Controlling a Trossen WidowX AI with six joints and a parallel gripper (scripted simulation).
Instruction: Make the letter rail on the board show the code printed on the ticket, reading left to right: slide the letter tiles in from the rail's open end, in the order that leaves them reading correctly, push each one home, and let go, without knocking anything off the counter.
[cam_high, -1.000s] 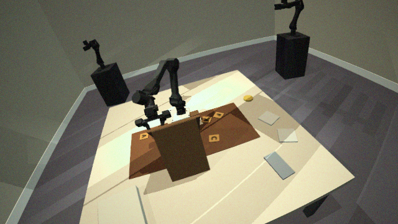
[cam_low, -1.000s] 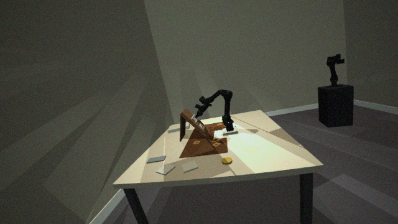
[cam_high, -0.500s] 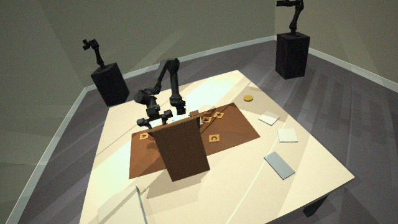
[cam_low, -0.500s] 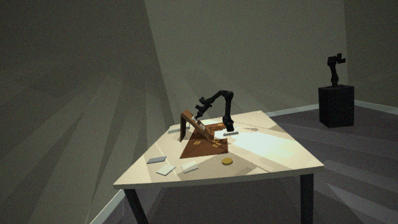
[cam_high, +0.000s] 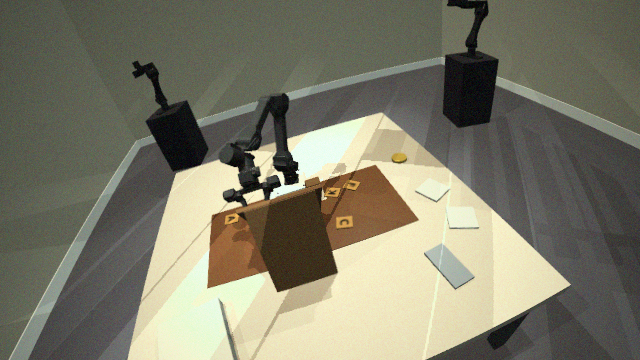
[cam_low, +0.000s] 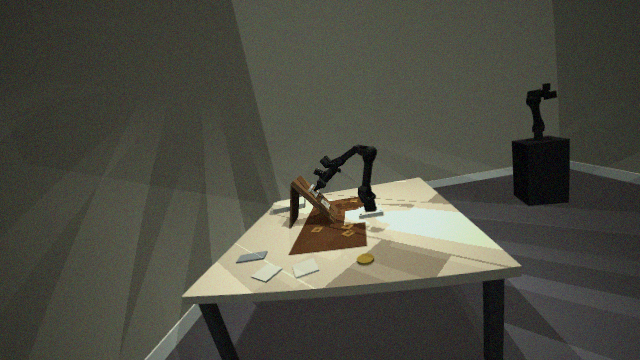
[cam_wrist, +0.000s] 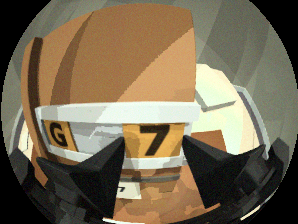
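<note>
The orange tile marked g lies 2 cm behind my gripper tip and 12 cm to the left of it. Round my gripper tip: brown mat: 16 cm behind, 10 cm to the left, 18 cm below; then orange tile marked 7: right at my gripper tip; then white ticket: 7 cm behind, 5 cm to the left, 9 cm below.
</note>
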